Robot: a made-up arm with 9 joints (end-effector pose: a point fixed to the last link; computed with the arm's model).
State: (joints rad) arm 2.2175 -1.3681 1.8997 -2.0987 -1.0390 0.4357 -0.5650 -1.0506 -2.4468
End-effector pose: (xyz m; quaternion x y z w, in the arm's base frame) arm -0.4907 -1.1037 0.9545 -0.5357 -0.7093 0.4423 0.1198
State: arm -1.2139 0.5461 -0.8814 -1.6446 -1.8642 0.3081 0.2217 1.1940 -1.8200
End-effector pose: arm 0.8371 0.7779 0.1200 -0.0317 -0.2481 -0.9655 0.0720
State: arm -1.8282 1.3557 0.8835 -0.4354 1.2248 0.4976 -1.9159 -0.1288 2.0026
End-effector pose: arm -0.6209 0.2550 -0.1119 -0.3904 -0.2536 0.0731 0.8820
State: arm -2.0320 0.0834 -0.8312 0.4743 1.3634 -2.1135 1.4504 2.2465 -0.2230
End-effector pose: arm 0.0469 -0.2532 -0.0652 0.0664 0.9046 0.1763 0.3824
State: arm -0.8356 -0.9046 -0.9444 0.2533 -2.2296 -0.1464 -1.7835 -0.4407 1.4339
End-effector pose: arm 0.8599 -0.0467 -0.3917 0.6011 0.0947 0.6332 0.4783
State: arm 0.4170 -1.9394 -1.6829 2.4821 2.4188 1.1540 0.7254 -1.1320 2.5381
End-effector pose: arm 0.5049 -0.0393 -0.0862 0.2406 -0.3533 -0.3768 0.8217
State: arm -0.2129 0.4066 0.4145 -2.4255 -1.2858 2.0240 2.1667 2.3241 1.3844
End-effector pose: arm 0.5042 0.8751 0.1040 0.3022 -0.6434 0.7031 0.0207
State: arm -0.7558 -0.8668 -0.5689 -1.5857 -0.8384 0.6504 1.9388 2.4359 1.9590
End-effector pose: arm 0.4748 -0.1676 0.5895 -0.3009 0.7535 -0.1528 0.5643
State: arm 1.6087 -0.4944 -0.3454 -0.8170 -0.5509 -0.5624 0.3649 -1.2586 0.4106
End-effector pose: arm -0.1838 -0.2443 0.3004 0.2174 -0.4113 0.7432 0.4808
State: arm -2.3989 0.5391 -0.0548 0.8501 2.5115 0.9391 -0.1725 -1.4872 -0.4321
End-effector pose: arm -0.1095 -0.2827 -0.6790 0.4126 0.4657 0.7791 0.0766
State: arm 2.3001 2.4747 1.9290 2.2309 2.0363 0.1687 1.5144 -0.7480 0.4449
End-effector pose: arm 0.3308 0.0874 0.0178 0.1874 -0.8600 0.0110 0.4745
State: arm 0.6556 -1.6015 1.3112 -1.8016 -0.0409 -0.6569 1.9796 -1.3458 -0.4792
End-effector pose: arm 0.2935 -0.3969 0.0798 -0.9681 -0.1611 0.0462 0.1863
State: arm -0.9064 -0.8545 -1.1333 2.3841 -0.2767 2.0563 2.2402 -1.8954 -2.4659
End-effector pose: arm -0.2631 0.1847 0.1201 -0.6010 -0.1947 -0.6316 0.4493
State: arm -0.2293 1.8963 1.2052 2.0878 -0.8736 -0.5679 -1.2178 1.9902 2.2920
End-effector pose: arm 0.4737 0.0827 -0.3761 -0.8382 0.2761 0.3253 0.3396
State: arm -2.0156 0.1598 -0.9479 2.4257 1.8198 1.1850 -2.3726 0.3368 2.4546
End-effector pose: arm -0.0561 -0.0372 -0.7941 -0.1584 -0.8476 -0.4484 0.2353
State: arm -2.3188 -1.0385 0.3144 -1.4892 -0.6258 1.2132 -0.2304 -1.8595 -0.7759
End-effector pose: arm 0.0503 -0.6905 -1.0507 0.3397 -0.5554 0.4694 0.5965
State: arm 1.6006 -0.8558 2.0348 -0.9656 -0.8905 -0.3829 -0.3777 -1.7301 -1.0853
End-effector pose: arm -0.1931 -1.0528 0.7949 0.8320 0.3662 -0.2905 0.2990
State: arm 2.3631 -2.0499 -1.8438 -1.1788 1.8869 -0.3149 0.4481 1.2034 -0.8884
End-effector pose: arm -0.2910 -0.2904 0.6765 0.1726 -0.2126 -0.4882 0.8287
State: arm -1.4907 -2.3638 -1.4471 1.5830 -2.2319 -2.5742 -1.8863 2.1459 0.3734
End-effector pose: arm 0.0972 -0.0423 -0.2414 0.4568 0.8200 0.3354 0.0803
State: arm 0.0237 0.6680 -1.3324 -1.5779 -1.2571 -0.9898 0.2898 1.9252 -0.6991
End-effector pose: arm -0.0369 0.9046 0.5230 0.6606 -0.2878 -0.6839 0.1141
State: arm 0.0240 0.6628 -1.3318 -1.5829 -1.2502 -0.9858 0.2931 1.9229 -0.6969
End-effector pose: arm -0.0413 0.8984 0.5266 0.6629 -0.2854 -0.6826 0.1150
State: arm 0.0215 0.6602 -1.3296 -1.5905 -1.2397 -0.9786 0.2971 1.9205 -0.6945
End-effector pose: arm -0.0458 0.8935 0.5271 0.6653 -0.2845 -0.6803 0.1171
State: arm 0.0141 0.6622 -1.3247 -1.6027 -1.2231 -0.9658 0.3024 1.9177 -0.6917
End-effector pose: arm -0.0505 0.8906 0.5220 0.6676 -0.2861 -0.6765 0.1215
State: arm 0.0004 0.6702 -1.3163 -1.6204 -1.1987 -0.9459 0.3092 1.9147 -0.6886
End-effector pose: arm -0.0552 0.8907 0.5097 0.6700 -0.2912 -0.6706 0.1286
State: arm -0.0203 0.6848 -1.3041 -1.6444 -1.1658 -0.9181 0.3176 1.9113 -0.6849
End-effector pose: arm -0.0602 0.8937 0.4889 0.6723 -0.3002 -0.6623 0.1388
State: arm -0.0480 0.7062 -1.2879 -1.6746 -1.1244 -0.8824 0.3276 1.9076 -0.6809
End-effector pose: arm -0.0660 0.8993 0.4592 0.6745 -0.3131 -0.6512 0.1516
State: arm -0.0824 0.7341 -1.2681 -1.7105 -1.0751 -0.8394 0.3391 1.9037 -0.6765
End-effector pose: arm -0.0728 0.9067 0.4205 0.6764 -0.3298 -0.6371 0.1669
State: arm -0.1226 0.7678 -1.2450 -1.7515 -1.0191 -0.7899 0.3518 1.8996 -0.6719
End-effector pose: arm -0.0813 0.9148 0.3733 0.6780 -0.3497 -0.6199 0.1839
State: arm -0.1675 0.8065 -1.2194 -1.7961 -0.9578 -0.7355 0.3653 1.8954 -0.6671
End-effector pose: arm -0.0921 0.9225 0.3185 0.6793 -0.3720 -0.5995 0.2020
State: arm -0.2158 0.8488 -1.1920 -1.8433 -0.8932 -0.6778 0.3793 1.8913 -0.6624
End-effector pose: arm -0.1052 0.9282 0.2585 0.6801 -0.3956 -0.5765 0.2203
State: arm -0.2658 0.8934 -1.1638 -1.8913 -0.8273 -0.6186 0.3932 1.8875 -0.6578
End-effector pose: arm -0.1208 0.9313 0.1954 0.6808 -0.4195 -0.5514 0.2379
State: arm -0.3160 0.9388 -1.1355 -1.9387 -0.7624 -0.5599 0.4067 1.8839 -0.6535
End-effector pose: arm -0.1383 0.9310 0.1321 0.6812 -0.4424 -0.5250 0.2542
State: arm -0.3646 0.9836 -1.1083 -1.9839 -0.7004 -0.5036 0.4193 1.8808 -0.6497
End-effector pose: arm -0.1574 0.9276 0.0713 0.6818 -0.4635 -0.4983 0.2685
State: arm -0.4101 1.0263 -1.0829 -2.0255 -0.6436 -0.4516 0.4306 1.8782 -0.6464
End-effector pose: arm -0.1769 0.9215 0.0155 0.6824 -0.4819 -0.4726 0.2805
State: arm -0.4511 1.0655 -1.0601 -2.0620 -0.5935 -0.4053 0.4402 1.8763 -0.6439
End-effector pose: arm -0.1958 0.9139 -0.0335 0.6833 -0.4973 -0.4490 0.2902
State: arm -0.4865 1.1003 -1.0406 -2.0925 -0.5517 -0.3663 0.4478 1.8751 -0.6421
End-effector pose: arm -0.2135 0.9059 -0.0745 0.6842 -0.5094 -0.4285 0.2979
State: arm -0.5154 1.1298 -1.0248 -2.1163 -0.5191 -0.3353 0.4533 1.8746 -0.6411
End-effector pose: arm -0.2289 0.8986 -0.1073 0.6850 -0.5184 -0.4117 0.3040
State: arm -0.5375 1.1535 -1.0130 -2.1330 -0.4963 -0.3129 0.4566 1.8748 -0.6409
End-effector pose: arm -0.2417 0.8930 -0.1317 0.6857 -0.5245 -0.3992 0.3089
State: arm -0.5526 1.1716 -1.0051 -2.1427 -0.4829 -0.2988 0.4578 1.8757 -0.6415
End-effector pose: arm -0.2515 0.8896 -0.1488 0.6860 -0.5280 -0.3907 0.3130
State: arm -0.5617 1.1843 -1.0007 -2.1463 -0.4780 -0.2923 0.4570 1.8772 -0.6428
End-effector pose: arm -0.2584 0.8886 -0.1593 0.6860 -0.5294 -0.3861 0.3164
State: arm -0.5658 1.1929 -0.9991 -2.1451 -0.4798 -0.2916 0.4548 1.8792 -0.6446
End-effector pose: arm -0.2629 0.8896 -0.1649 0.6855 -0.5294 -0.3844 0.3194
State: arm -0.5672 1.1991 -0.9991 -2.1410 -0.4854 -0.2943 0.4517 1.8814 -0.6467
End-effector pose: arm -0.2659 0.8918 -0.1679 0.6848 -0.5286 -0.3844 0.3223
